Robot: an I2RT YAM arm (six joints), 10 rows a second.
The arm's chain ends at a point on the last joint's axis. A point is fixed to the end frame.
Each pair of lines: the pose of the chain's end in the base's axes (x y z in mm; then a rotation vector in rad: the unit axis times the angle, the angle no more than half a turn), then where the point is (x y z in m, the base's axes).
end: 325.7, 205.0, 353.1, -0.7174, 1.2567, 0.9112
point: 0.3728 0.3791 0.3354
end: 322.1, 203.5, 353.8, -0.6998, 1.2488, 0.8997
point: 0.3723 0.3769 0.3384
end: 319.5, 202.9, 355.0, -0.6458, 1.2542, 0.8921
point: 0.3760 0.3747 0.3440
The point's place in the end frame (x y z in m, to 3 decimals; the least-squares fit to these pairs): 0.051 0.041 0.169
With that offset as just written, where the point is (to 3 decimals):
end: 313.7, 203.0, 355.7, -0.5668, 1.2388, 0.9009
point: 0.377 0.373 0.355
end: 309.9, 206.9, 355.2, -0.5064, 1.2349, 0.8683
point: 0.382 0.373 0.359
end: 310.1, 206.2, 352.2, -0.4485, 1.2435, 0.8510
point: 0.390 0.369 0.359
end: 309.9, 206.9, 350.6, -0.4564, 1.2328, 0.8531
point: 0.389 0.370 0.358
